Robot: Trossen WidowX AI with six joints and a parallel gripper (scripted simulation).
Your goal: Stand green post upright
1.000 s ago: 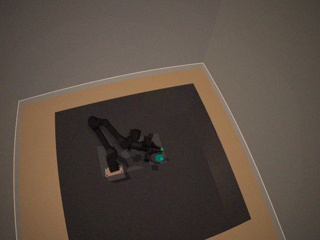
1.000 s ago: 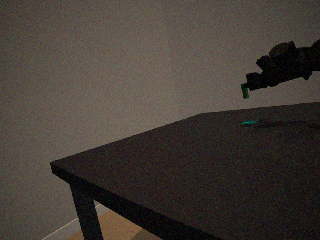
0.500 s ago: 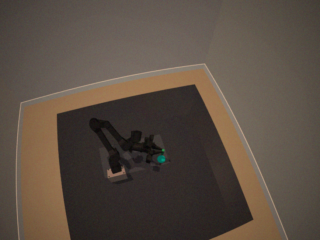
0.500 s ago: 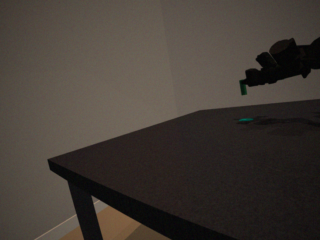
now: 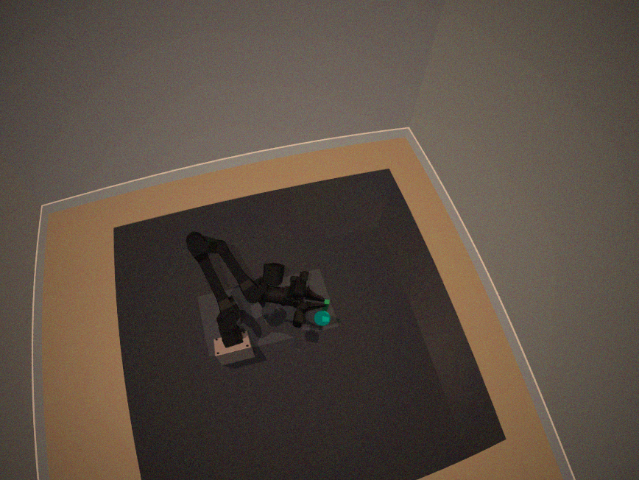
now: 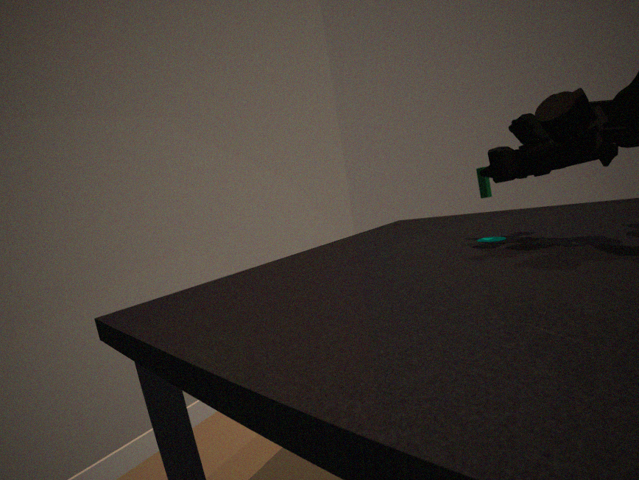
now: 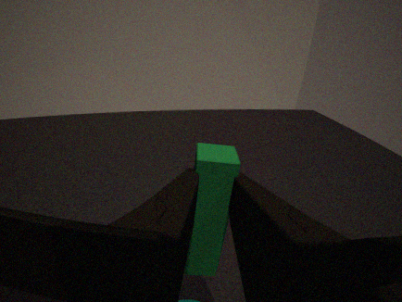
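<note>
My gripper tip is now 150 mm above the cyan circle. Round my gripper tip: green post: 20 mm below.
</note>
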